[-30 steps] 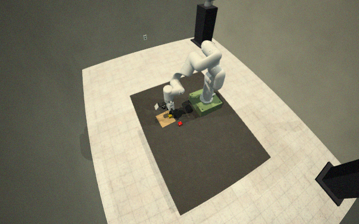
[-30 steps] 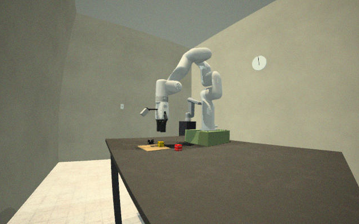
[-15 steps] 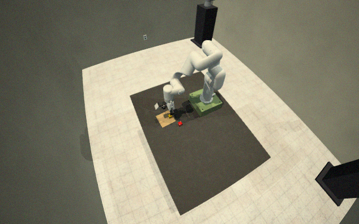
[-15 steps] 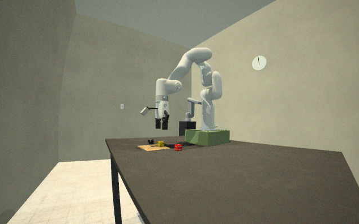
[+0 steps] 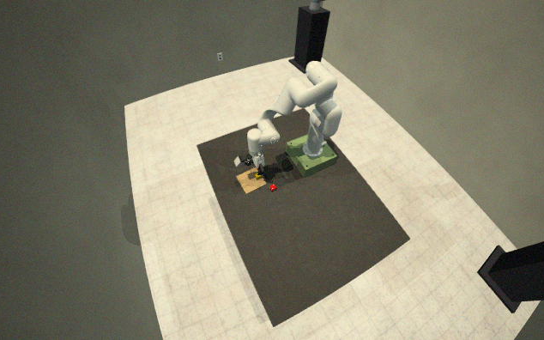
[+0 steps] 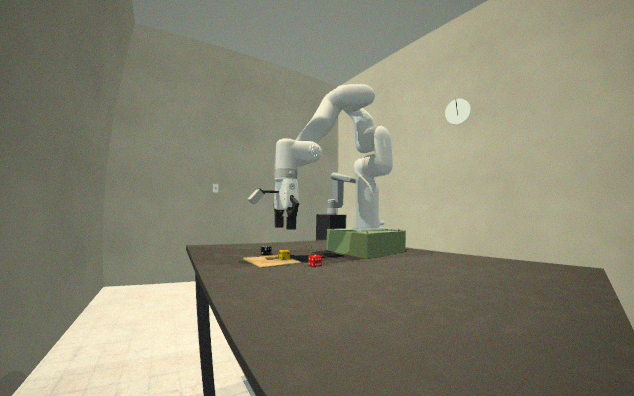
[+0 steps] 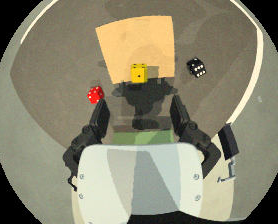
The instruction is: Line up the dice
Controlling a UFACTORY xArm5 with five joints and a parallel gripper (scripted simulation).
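My gripper is now 120 mm to the right of the red die, 100 mm above it and 40 mm past it. Also, from my hand: black die (120 mm to the right, 100 mm below, 10 mm ahead); then tan mat (110 mm below, 50 mm ahead); then yellow die (100 mm below).
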